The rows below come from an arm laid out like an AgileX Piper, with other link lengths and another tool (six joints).
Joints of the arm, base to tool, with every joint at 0 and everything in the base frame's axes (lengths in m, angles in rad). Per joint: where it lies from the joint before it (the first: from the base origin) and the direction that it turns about. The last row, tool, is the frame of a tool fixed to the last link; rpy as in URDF.
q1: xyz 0 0 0.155 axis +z
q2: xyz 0 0 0 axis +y
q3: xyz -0.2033 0 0.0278 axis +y
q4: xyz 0.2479 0 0.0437 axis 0.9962 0 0.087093
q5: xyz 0 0 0 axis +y
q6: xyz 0.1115 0 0.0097 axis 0.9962 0 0.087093
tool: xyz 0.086 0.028 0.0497 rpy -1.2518 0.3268 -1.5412
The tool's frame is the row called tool.
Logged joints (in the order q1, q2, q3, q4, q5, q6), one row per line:
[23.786 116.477 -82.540 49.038 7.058 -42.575]
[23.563 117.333 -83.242 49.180 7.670 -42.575]
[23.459 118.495 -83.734 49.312 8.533 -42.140]
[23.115 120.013 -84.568 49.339 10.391 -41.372]
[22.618 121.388 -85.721 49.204 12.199 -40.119]
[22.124 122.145 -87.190 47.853 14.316 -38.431]
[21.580 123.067 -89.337 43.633 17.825 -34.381]
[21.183 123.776 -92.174 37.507 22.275 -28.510]
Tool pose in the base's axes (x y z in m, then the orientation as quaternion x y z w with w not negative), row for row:
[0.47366 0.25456 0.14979 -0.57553 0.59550 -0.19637 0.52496]
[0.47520 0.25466 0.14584 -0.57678 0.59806 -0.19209 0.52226]
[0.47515 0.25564 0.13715 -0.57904 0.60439 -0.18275 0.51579]
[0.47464 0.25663 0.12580 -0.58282 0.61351 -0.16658 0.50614]
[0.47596 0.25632 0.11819 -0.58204 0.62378 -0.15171 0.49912]
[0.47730 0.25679 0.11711 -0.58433 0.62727 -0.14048 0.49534]
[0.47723 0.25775 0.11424 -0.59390 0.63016 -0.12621 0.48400]
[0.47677 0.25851 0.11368 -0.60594 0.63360 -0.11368 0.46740]
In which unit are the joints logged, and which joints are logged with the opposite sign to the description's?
The joints are logged in degrees. Opposite sign: none.
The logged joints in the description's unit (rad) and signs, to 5 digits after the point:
[0.41514 2.03291 -1.44059 0.85587 0.12319 -0.74307]
[0.41125 2.04785 -1.45285 0.85835 0.13387 -0.74307]
[0.40944 2.06813 -1.46143 0.86066 0.14893 -0.73548]
[0.40343 2.09462 -1.47599 0.86113 0.18136 -0.72208]
[0.39476 2.11862 -1.49611 0.85877 0.21291 -0.70021]
[0.38614 2.13183 -1.52175 0.83519 0.24986 -0.67075]
[0.37664 2.14792 -1.55922 0.76154 0.31110 -0.60006]
[0.36971 2.16030 -1.60874 0.65462 0.38877 -0.49759]

